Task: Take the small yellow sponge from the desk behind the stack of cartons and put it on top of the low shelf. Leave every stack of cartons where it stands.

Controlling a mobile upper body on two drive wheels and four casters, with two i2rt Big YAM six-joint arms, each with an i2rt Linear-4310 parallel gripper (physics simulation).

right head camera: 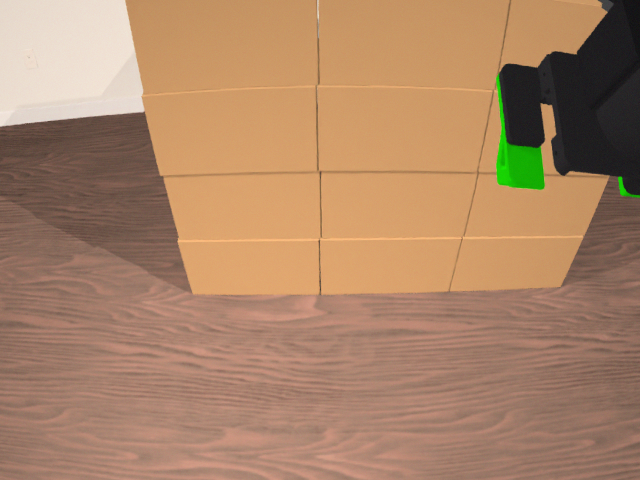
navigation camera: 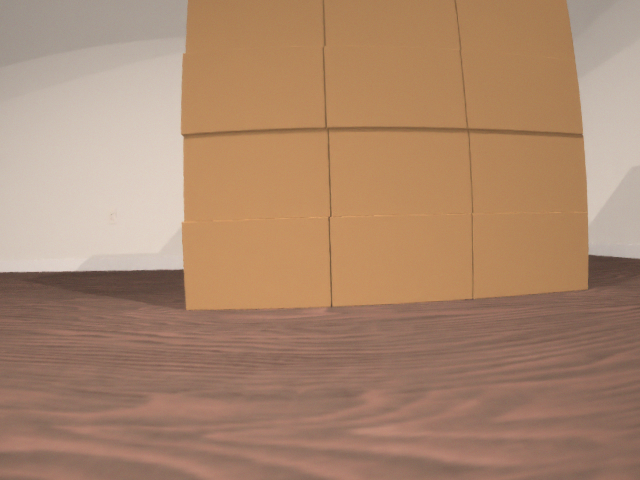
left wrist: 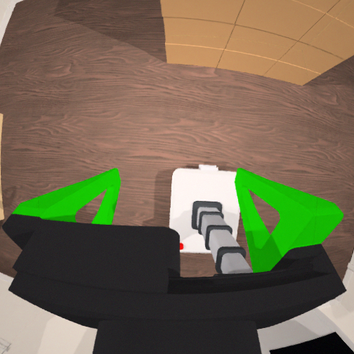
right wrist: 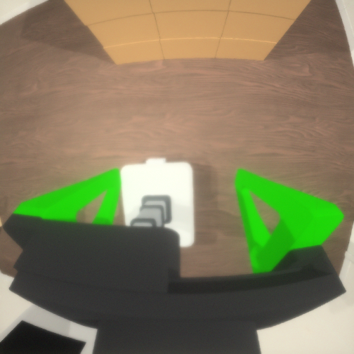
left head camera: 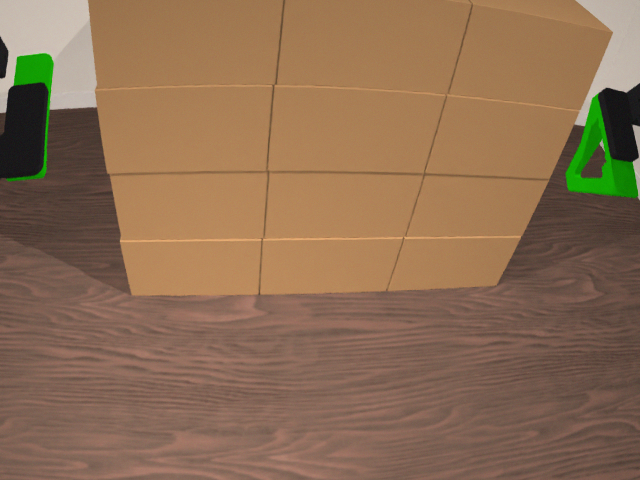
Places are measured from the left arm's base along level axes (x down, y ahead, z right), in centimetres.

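Pixels of known places: right gripper, between the fingertips: (right head camera: 563,180) (left head camera: 614,188).
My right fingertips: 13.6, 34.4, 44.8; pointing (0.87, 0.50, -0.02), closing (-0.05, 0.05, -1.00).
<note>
Behind a point stands the place of what it marks, as x, y, z.
A tall stack of tan cartons (left head camera: 343,129) {72.7, 124.4, 48.4} (right head camera: 395,129) {72.9, 124.4, 49.5} (left wrist: 260,35) (right wrist: 190,25) (navigation camera: 398,170) stands upright on the wooden floor ahead, three cartons wide. It hides what lies behind it. The yellow sponge, the desk and the low shelf do not show in any view. My left gripper (left wrist: 177,174) is open and empty; in the left head camera, part of it shows at the left edge, left of the stack. My right gripper (right wrist: 177,175) (right head camera: 575,183) {13.6, 34.4, 44.8} is open and empty; in the left head camera, part of it shows at the right edge. Both are raised on the near side of the stack.
Dark wooden floor (left head camera: 310,387) {141.0, 87.8, 41.8} (right head camera: 320,387) {140.9, 88.5, 28.5} (navigation camera: 320,392) {141.0, 74.5, 23.6} lies before the stack and runs past both its sides. A white wall (navigation camera: 93,170) {66.0, 250.7, -135.6} (right head camera: 62,56) {102.4, 249.9, -100.4} stands behind. A tan sliver (left wrist: 1,170) shows at the left wrist view's left edge. My white base (left wrist: 185,190) (right wrist: 175,180) shows below the grippers.
</note>
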